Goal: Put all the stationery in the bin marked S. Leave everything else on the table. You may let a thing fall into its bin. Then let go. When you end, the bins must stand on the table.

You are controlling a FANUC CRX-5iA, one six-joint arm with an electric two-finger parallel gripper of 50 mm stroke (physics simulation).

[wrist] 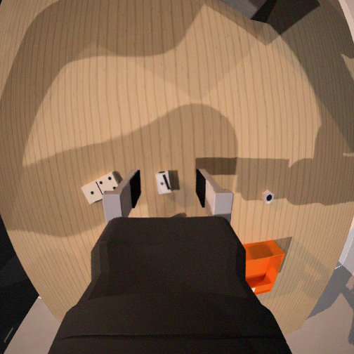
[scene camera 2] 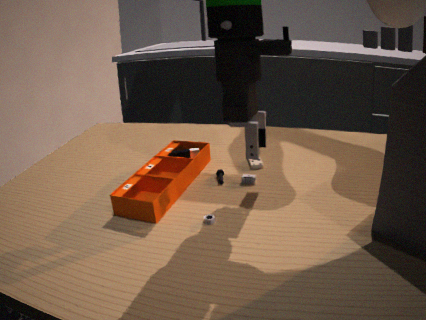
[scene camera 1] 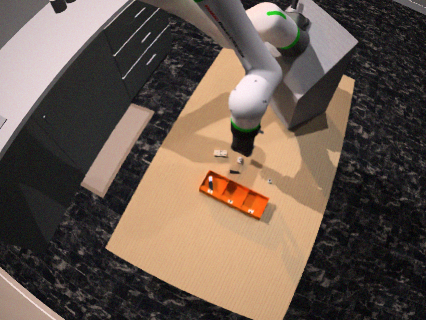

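Pixels of known places: gripper, fingertip midpoint: (scene camera 2: 256,152) (scene camera 1: 243,151); arm's base, origin of the base link: (scene camera 1: 292,40).
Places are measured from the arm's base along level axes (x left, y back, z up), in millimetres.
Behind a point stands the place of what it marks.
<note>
A small white pencil sharpener (scene camera 1: 240,160) {y -427, x -68, z -313 mm} (scene camera 2: 248,179) {y -424, x -65, z -317 mm} (wrist: 163,183) with a dark blade lies on the table. My gripper (scene camera 1: 243,152) {y -409, x -64, z -262 mm} (scene camera 2: 257,146) {y -409, x -64, z -262 mm} (wrist: 167,180) is open and empty above it; in the wrist view the sharpener shows between the two fingers. A black item with a white end (scene camera 1: 211,183) {y -563, x -139, z -294 mm} (scene camera 2: 184,152) {y -564, x -136, z -296 mm} lies in the S compartment, the end one of the orange three-part bin (scene camera 1: 240,206) {y -615, x -8, z -288 mm} (scene camera 2: 133,210) {y -591, x 80, z -307 mm} (wrist: 265,251). The bin stands on the table; the S compartment is hidden behind the gripper body in the wrist view.
A white domino (scene camera 1: 220,153) {y -423, x -153, z -317 mm} (scene camera 2: 256,164) {y -416, x -133, z -318 mm} (wrist: 100,188) lies beside the sharpener. A black bolt (scene camera 1: 234,171) {y -479, x -76, z -317 mm} (scene camera 2: 220,176) {y -478, x -71, z -316 mm} lies between sharpener and bin, mostly hidden in the wrist view. A light nut (scene camera 1: 269,181) {y -473, x 68, z -317 mm} (scene camera 2: 209,219) {y -467, x 74, z -316 mm} (wrist: 268,197) lies farther off, near the bin's other end.
</note>
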